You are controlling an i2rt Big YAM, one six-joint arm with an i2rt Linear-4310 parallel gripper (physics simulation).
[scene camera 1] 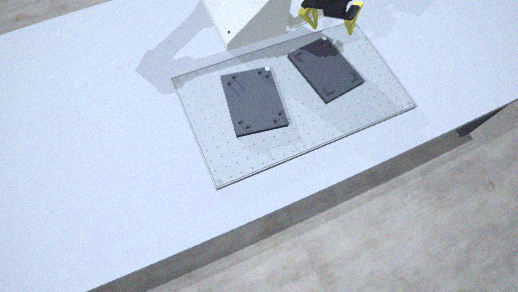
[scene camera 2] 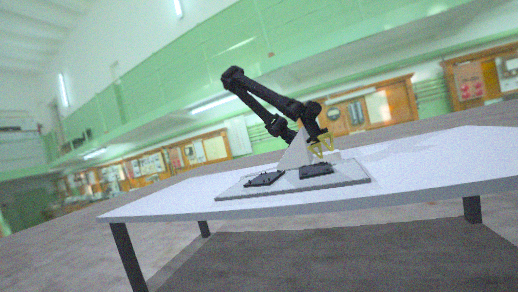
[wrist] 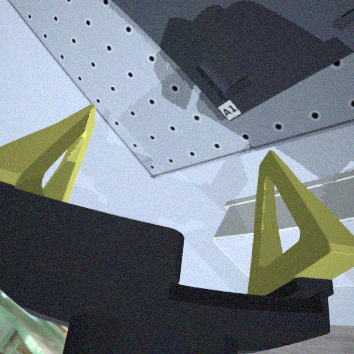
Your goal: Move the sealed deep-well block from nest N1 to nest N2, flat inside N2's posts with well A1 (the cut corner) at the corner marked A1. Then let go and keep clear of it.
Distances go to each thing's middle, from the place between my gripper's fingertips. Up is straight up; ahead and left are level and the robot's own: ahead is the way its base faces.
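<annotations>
White deep-well block [wrist: 234,234]: my hand 3 cm above it, 14 cm past it.
</annotations>
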